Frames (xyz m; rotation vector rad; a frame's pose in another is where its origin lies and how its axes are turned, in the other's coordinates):
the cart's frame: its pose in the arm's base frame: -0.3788 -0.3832 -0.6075 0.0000 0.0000 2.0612
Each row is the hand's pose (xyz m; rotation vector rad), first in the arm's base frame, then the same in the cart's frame.
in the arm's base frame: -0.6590 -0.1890 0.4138 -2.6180 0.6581 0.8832
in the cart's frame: 0.3033 0.1557 1.0213 -0.7083 2.3399 0.0765
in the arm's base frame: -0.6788 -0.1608 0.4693 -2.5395 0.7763 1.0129
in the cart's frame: 0.3375 0.1599 1.0768 -0.5691 2.2907 0.1362
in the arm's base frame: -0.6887 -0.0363 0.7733 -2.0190 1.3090 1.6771
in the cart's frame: 0.4520 0.1100 1.3808 0.0679 1.9373 0.4828
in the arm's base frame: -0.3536 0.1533 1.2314 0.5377 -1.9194 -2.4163
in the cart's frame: 0.4614 -0.2749 1.8389 0.9897 1.0466 0.9070
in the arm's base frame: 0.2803 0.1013 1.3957 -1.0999 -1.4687 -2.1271
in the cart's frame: 0.1170 -0.8096 2.0032 1.5134 -0.1558 1.2421
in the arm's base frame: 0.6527 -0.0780 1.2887 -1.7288 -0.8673 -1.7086
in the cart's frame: -0.2166 -1.0537 1.8962 1.5358 -0.9749 1.4260
